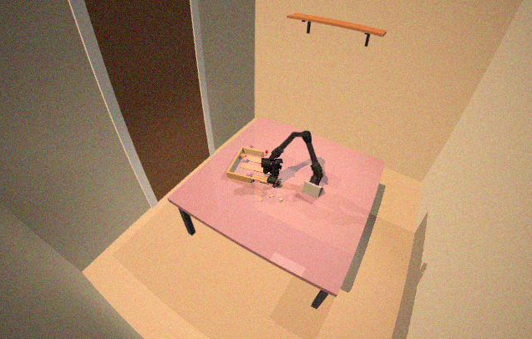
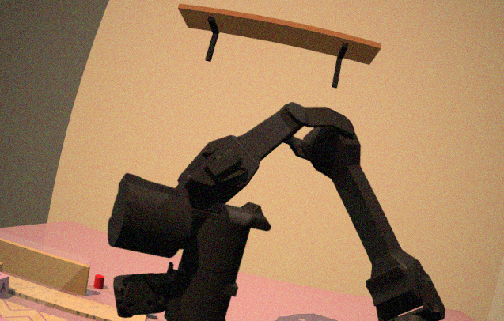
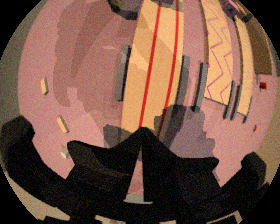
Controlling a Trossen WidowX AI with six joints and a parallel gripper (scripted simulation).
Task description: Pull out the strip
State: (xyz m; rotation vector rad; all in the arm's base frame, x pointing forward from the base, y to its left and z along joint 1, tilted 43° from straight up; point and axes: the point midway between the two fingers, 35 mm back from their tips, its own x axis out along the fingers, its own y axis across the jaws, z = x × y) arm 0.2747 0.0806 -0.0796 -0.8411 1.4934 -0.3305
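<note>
Now: the blue-striped strip 20 cm ahead of my gripper tip and 3 cm to the right of it.
</note>
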